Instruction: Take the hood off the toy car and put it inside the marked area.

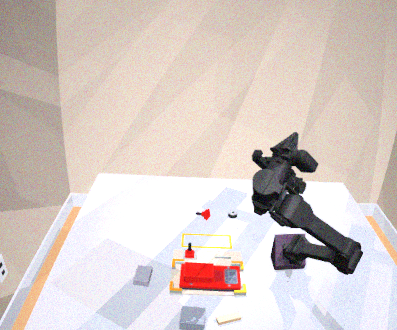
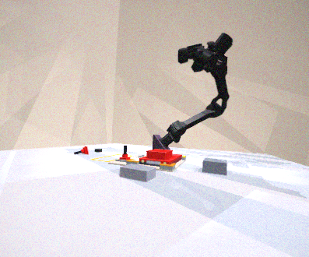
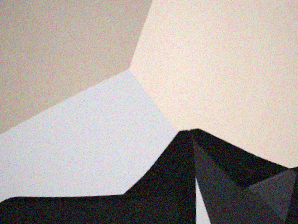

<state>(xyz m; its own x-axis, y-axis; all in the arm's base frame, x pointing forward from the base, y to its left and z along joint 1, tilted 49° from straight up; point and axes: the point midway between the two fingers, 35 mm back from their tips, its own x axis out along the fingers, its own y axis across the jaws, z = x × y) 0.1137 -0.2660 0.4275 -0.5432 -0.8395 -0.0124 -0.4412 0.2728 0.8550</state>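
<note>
Now: gripper tip 52 cm above the hood, 22 cm short of it and 7 cm to the left of it. The rest, counted from my gripper tip: tan block 55 cm below, 14 cm ahead, 11 cm to the left; black wheel 55 cm below, 46 cm to the right, 4 cm ahead; black peg 52 cm below, 24 cm ahead, 20 cm to the right.
</note>
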